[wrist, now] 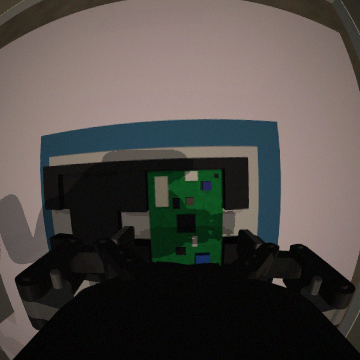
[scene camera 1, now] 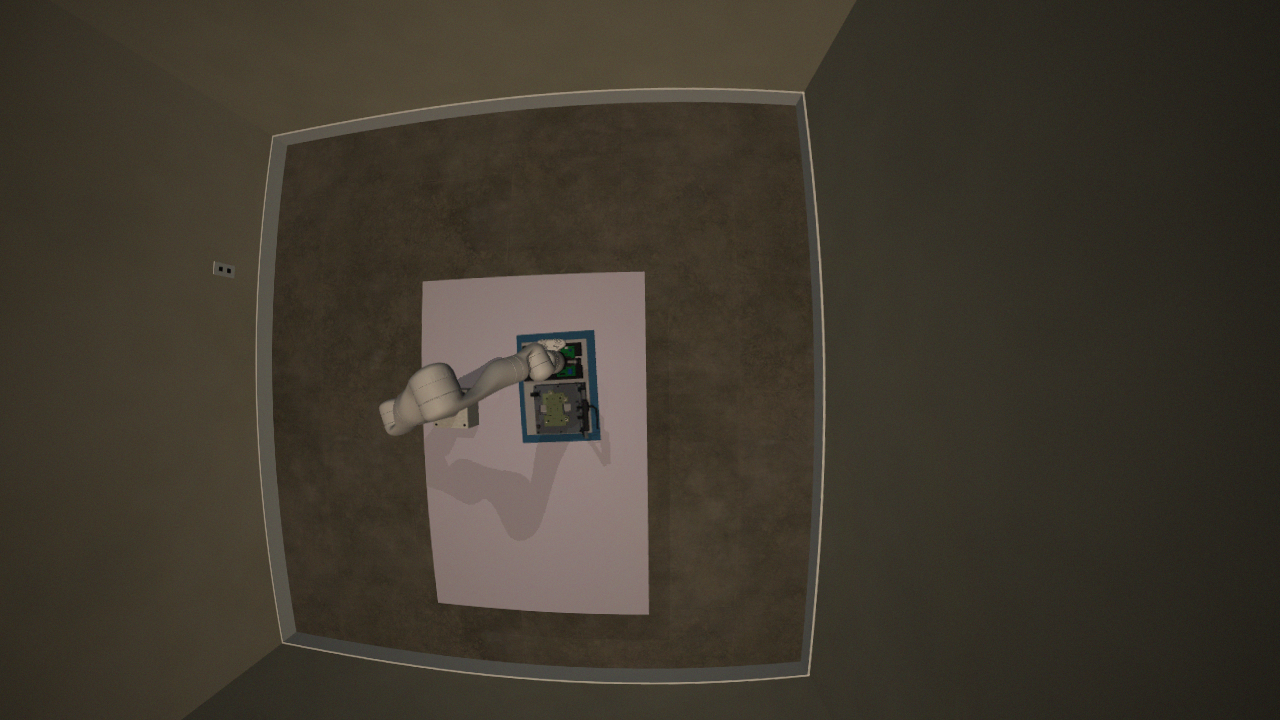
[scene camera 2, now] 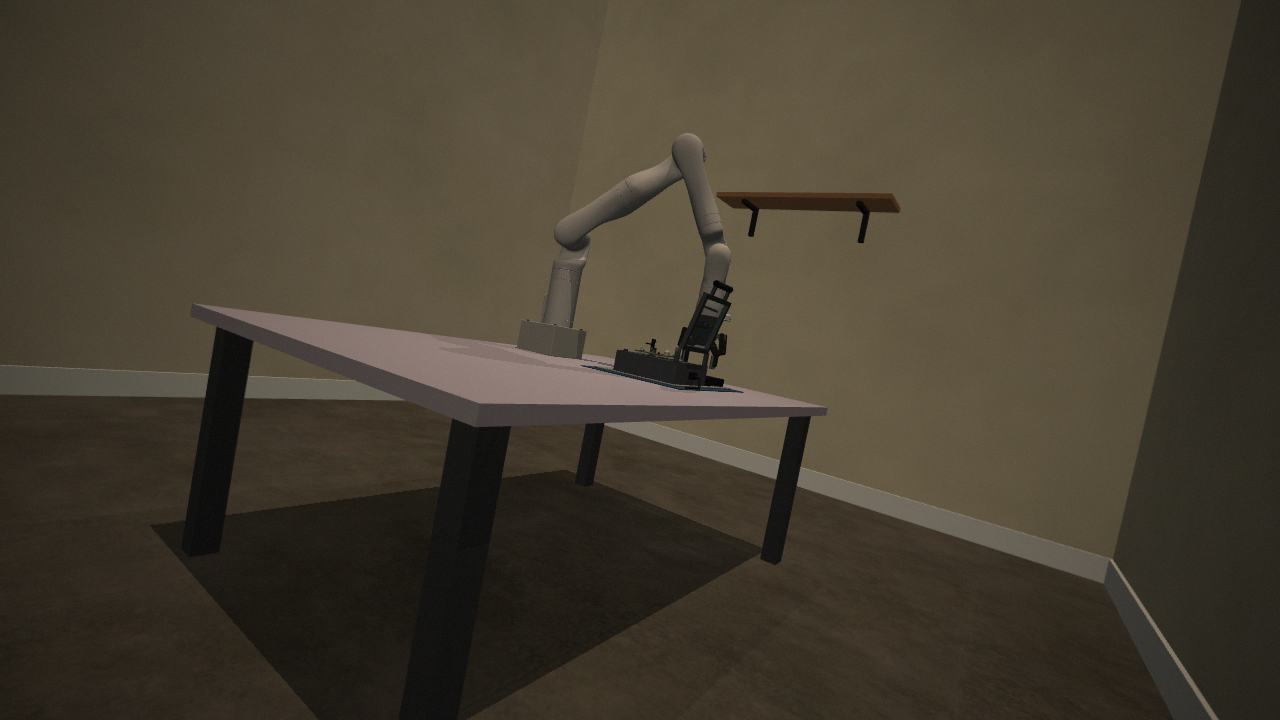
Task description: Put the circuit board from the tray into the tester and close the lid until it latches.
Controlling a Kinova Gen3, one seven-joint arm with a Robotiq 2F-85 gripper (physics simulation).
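Places are measured from the arm's base along level axes (x back, y right, z up), in metres.
Pixels of known places: gripper, fingertip midpoint: (wrist: 185, 240); arm's base at its link origin: (scene camera 2: 557, 326).
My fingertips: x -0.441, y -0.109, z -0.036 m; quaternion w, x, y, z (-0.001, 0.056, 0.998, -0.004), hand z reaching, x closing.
For each thing: its top centre in the pictures, then the offset to it from my fingertips. "spot": a spot on its surface instead. Level surfaces: height alone.
- green circuit board at its top centre: (wrist: 185, 228) (scene camera 1: 565, 361) dy -0.002, dx +0.000, dz -0.025 m
- black tray at a spot on its surface: (wrist: 105, 185) spot: dy -0.048, dx +0.078, dz -0.035 m
- grey tester at a spot on its surface: (scene camera 2: 644, 365) spot: dy +0.255, dx +0.036, dz -0.018 m
- blue-bordered mat at its surface level: dz -0.051 m
The green circuit board (wrist: 162, 225) (scene camera 1: 569, 351) lies in the right-hand slot of the black tray (wrist: 105, 185) in the wrist view; the left slot is empty. My gripper (wrist: 185, 240) (scene camera 2: 703, 351) is open and empty, with one finger on either side of the board's lower part in the wrist view. Its height over the board is hard to judge. The grey tester (scene camera 1: 542, 422) (scene camera 2: 644, 365) stands beside the tray, with a yellow-green bed on top. Its lid (scene camera 2: 707, 324) stands raised and partly hides the gripper in scene camera 2.
Tray and tester stand on a blue-bordered mat (scene camera 1: 526, 438) (wrist: 160, 132) on the pale table (scene camera 1: 537, 573) (scene camera 2: 384, 376). The arm's base (scene camera 2: 552, 340) stands on the table to one side. A brown wall shelf (scene camera 2: 805, 201) hangs behind. A black cable or hook shows at the tester's outer side.
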